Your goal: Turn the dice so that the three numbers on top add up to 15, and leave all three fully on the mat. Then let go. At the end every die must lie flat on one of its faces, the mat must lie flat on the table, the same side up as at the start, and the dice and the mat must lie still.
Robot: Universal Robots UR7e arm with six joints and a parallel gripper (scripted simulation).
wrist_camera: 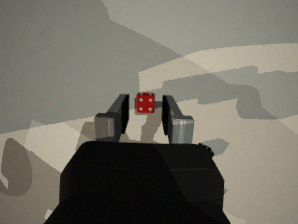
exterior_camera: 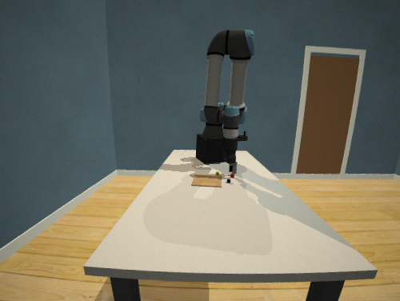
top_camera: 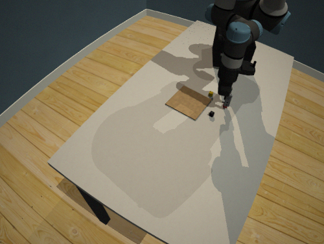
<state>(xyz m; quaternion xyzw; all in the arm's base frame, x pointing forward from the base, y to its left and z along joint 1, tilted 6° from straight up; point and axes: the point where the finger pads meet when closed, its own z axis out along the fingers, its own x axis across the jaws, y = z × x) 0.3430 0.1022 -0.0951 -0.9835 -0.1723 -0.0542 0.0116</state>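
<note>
Now: hand 3 cm above the red die. The rest, counted from my hand: black die 8 cm ahead, 3 cm to the right, 3 cm below; yellow die 8 cm to the right, 3 cm below, 3 cm behind; brown mat 14 cm to the right, 6 cm ahead, 4 cm below.
</note>
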